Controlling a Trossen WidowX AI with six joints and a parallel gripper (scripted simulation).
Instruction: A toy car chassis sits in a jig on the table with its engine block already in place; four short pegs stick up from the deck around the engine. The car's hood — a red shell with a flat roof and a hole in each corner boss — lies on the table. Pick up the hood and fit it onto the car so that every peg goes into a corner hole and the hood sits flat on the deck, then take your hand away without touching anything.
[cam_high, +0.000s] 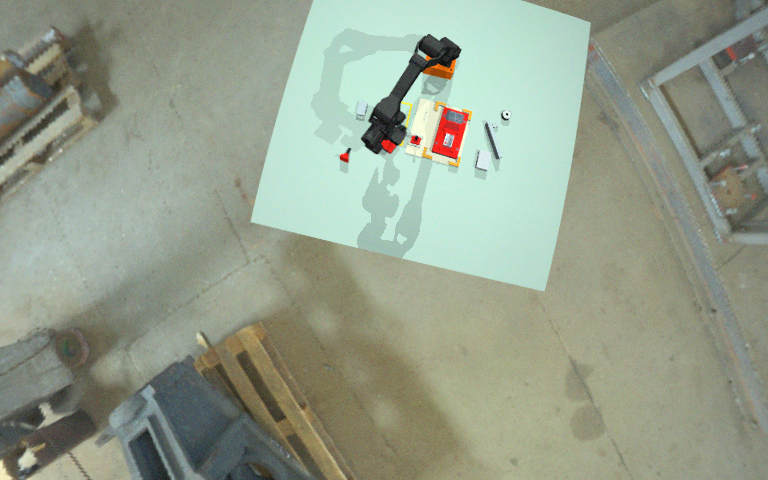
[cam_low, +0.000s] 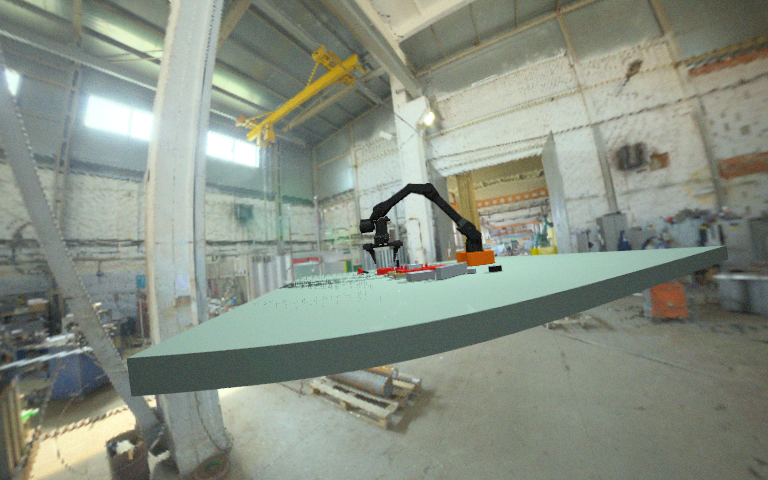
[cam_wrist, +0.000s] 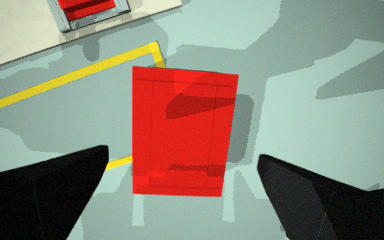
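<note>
Now: the red hood 4 cm below my gripper tip. Round my gripper tip: wheel (32 cm behind, 43 cm to the left, 4 cm below); then cream jig (12 cm behind, 20 cm to the left, 4 cm below).
</note>
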